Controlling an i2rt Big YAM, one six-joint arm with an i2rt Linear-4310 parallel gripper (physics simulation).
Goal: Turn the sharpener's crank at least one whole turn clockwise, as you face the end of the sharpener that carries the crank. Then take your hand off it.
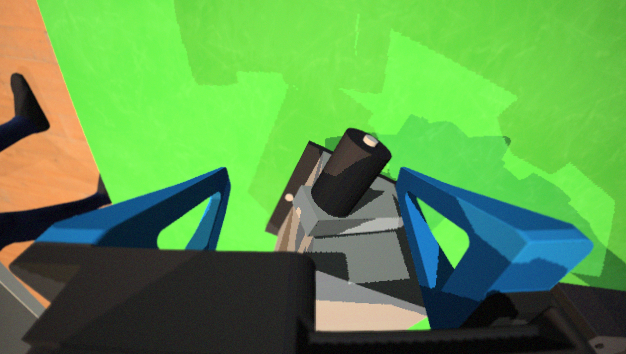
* my gripper: 313,176
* black crank knob: 353,166
